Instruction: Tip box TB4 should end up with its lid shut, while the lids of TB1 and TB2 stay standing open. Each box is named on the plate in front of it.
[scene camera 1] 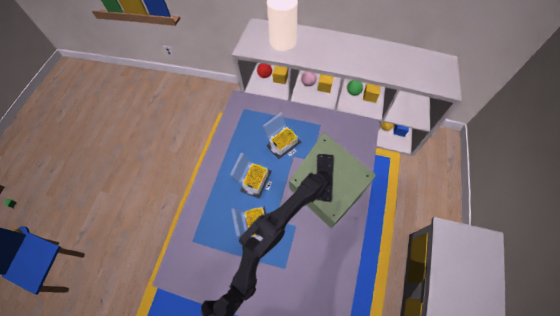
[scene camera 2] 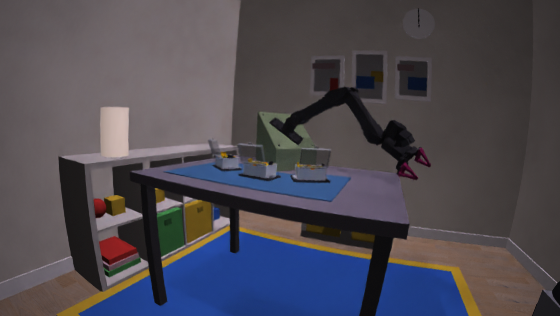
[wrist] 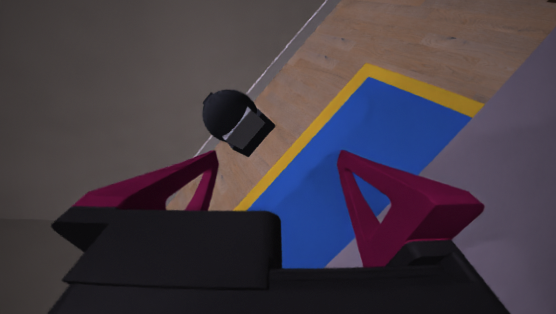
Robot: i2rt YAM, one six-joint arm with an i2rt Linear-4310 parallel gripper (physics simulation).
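Where they show: gripper, fingertip midpoint: [scene camera 2: 424,172] [wrist: 277,157]; arm's base at its link origin: [scene camera 1: 325,177] [scene camera 2: 286,131].
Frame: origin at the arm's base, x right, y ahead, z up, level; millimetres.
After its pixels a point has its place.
Note:
Three tip boxes with yellow contents stand on the blue mat, each with its clear lid standing open. One box [scene camera 1: 284,140] [scene camera 2: 227,162] {x 164, y 299, z -159 mm} is nearest the shelf, one box [scene camera 1: 256,176] [scene camera 2: 260,169] {x -66, y 365, z -156 mm} is in the middle, and one box [scene camera 1: 255,215] [scene camera 2: 311,173] {x -261, y 275, z -161 mm} is farthest from the shelf, partly hidden by the arm in scene camera 1. The name plates are too small to read, so I cannot tell which is TB4, TB1 or TB2. My gripper [scene camera 2: 423,171] {x -718, y 245, z -106 mm} [wrist: 277,157] {x -718, y 245, z -106 mm} is open and empty, beyond the table end away from the shelf, well apart from the boxes.
The arm is mounted on a green sloped block [scene camera 1: 350,175] {x 17, y -95, z 56 mm} [scene camera 2: 287,157] {x -58, y 88, z -131 mm} on the grey-purple table [scene camera 1: 320,255] {x -286, y -80, z -201 mm} [scene camera 2: 375,192] {x -537, y 285, z -200 mm}. The blue mat [scene camera 1: 215,220] {x -286, y 436, z -197 mm} [scene camera 2: 320,190] {x -342, y 390, z -197 mm} lies under the boxes. A white shelf [scene camera 1: 370,55] with a lamp [scene camera 1: 283,25] [scene camera 2: 114,131] stands behind.

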